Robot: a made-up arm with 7 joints.
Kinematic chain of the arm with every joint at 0, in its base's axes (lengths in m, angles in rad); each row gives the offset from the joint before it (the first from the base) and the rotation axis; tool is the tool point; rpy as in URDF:
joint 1: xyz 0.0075 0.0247 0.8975 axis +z
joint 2: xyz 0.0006 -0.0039 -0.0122 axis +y
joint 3: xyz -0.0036 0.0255 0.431 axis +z
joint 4: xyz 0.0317 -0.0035 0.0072 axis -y
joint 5: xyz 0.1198 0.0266 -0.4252 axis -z
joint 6: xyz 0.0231 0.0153 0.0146 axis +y
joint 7: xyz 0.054 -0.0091 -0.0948 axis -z
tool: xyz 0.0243 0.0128 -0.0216 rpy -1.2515 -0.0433 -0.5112
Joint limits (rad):
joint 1: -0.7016..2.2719
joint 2: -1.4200..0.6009
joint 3: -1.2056..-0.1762
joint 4: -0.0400..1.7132
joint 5: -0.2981..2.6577
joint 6: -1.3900..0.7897
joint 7: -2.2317..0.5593
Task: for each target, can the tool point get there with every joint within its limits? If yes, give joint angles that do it. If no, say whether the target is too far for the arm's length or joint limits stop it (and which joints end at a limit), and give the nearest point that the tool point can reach.
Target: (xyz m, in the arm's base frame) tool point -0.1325 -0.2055 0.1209
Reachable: no: joint limits stop it (at a limit: joint 1, joint 2) | nearest point 0.0432 -0.1746 0.6830 | short by 0.590 m
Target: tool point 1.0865 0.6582 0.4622
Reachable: no: too far | nearest point 0.6319 0.3913 0.8757 | short by 0.670 m
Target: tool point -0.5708 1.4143 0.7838
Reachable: no: too far | nearest point -0.3048 0.7752 1.0355 | short by 0.737 m
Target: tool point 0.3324 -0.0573 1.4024
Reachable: yes | joints 0.8049 -0.4564 -0.4691 1.3456 2.2580 -0.9022 -1.4351
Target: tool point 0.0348 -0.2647 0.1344
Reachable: no: joint limits stop it (at a limit: joint 1, joint 2) | nearest point 0.1247 -0.2051 0.6660 | short by 0.542 m
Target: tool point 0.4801 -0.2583 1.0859
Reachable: yes | joints -0.1492 0.2131 -0.4558 0.7155 0.3897 -1.0273 -0.7821
